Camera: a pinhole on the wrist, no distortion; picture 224 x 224 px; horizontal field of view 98.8 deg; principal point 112.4 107.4 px. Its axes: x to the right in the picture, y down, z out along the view. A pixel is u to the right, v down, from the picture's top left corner.
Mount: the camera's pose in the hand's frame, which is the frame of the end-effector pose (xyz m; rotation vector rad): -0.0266 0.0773 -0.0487 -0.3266 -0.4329 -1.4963
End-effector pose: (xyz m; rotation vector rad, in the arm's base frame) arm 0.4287 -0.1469 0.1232 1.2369 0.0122 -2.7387
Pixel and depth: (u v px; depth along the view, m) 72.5 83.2 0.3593
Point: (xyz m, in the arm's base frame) 0.4282 -0.5096 0.3791
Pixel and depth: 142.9 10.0 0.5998
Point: 0.4894 -0.2533 0.9893
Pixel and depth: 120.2 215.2 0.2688
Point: 0.1271 -0.3893 0.0853
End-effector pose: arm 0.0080 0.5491 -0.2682 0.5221 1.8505 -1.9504
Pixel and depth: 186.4 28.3 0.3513
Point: 0.2875 0.1892 -0.0601
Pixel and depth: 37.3 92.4 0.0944
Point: 0.1483 0.5436 -0.3996
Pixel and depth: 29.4 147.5 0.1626
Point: 0.1341 0.5036 -0.5186
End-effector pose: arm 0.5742 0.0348 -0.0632 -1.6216 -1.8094 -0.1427
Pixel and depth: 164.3 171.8 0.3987
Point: 0.4848 0.4461 -0.2914
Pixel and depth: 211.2 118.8 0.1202
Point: 0.5483 0.0837 -0.1698
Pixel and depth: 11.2 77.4 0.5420
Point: 1.2568 0.0803 -0.6090
